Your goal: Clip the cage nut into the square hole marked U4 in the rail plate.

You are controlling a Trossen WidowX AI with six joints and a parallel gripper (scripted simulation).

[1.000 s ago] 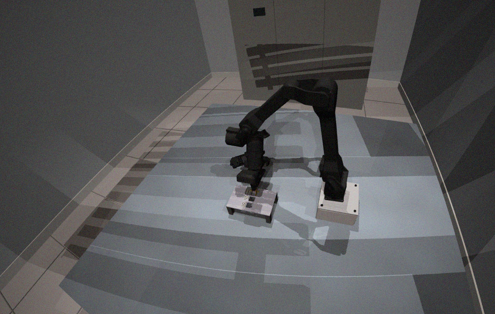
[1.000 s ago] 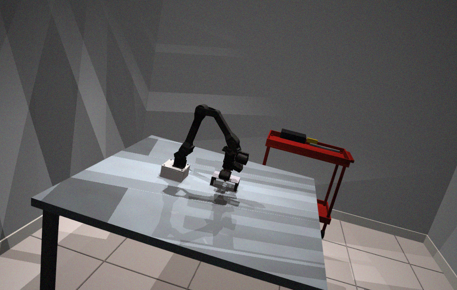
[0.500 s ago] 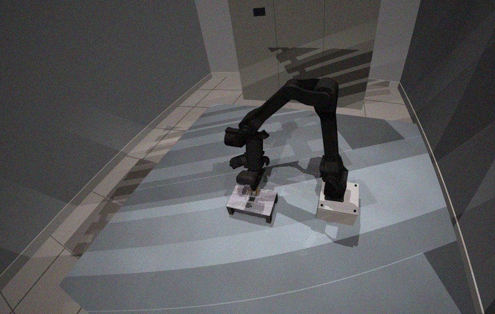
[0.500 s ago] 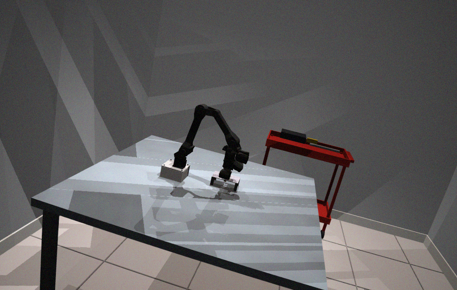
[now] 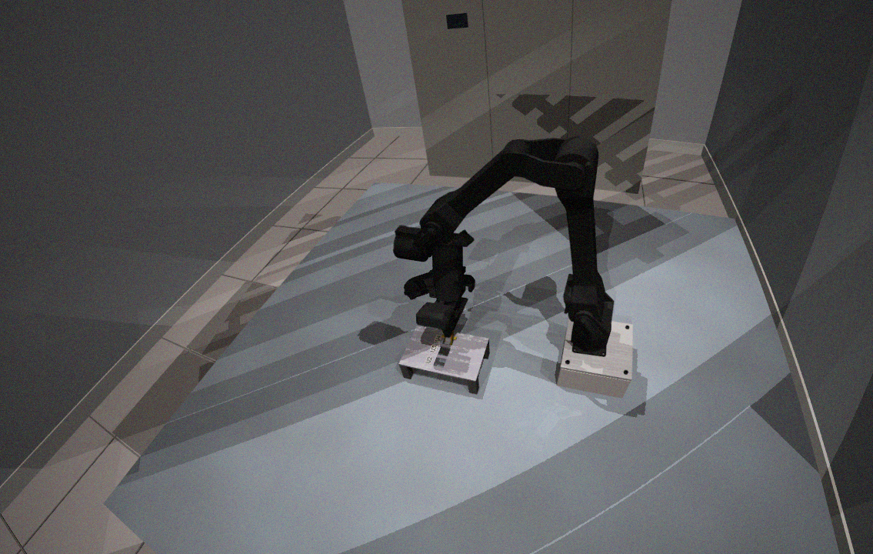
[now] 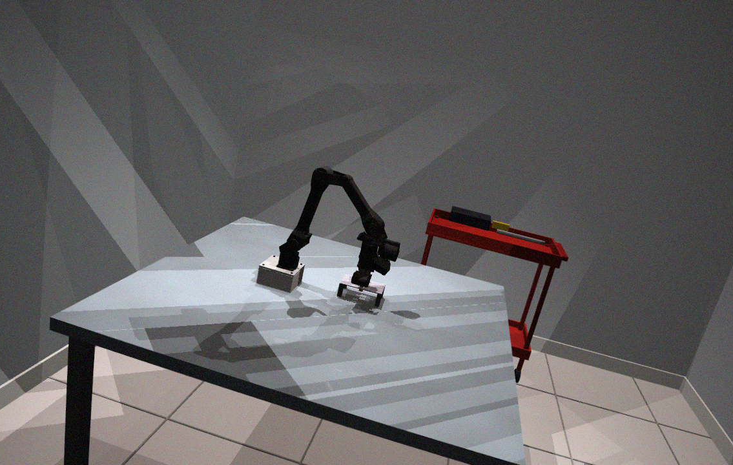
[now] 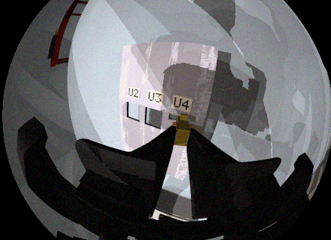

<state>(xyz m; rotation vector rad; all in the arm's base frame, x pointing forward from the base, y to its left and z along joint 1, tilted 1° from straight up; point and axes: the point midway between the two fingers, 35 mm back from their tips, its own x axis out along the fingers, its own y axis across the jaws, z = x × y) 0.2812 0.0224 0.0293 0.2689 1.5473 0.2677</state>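
My gripper tip is 10 mm above the cage nut.
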